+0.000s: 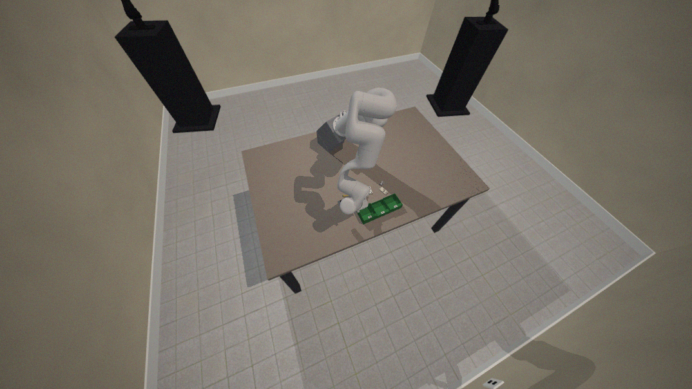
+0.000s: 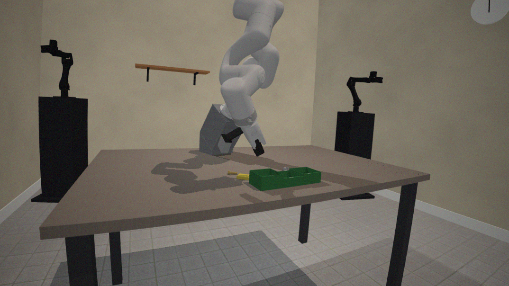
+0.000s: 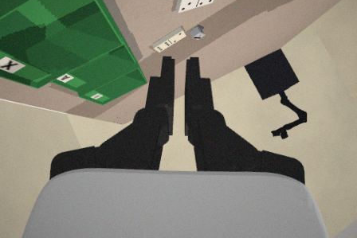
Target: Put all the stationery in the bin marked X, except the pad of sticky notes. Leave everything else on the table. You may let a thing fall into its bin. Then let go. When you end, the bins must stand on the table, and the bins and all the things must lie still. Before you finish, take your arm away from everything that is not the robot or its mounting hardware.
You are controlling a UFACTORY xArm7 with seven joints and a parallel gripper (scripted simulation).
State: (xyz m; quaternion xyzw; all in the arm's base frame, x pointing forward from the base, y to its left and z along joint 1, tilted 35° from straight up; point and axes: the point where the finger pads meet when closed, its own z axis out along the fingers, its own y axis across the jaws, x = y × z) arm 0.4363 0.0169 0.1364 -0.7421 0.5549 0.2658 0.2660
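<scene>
Now: the green bin row 100 mm to the left of my hand, 90 mm below it and 30 mm ahead of it. Also, from my hand: brass bolt: 110 mm below, 80 mm to the right, 80 mm behind; yellow sticky-note pad: 110 mm below, 40 mm to the right, 30 mm behind; red eraser: 110 mm below, 50 mm behind, 30 mm to the left.
</scene>
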